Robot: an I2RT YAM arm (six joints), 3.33 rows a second.
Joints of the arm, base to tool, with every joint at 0 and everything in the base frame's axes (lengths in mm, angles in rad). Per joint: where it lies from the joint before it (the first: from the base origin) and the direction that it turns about. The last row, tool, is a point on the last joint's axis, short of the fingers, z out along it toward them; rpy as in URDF.
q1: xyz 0 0 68 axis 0 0 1
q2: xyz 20 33.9 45.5 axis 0 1 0
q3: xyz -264 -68.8 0 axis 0 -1 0
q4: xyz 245 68.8 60 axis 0 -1 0
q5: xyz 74 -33.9 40.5 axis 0 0 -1
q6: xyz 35.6 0 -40.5 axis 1 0 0
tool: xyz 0 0 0 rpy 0 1.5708 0
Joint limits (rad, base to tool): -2.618..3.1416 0..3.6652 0..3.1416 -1.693..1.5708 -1.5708..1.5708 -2.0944..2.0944
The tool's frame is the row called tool.
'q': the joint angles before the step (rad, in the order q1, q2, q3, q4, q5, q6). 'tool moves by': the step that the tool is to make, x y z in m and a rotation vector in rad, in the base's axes. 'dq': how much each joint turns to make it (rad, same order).
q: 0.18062, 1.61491, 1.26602, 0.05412, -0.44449, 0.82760
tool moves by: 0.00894, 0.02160, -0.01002, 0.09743, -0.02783, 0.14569
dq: 0.03964, 0.06175, -0.00838, 0.15040, -0.12536, 0.06891
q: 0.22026, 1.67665, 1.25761, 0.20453, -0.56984, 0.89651
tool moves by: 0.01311, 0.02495, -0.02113, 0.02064, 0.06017, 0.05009
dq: 0.05104, 0.09080, 0.03255, 0.02683, -0.00700, 0.04041
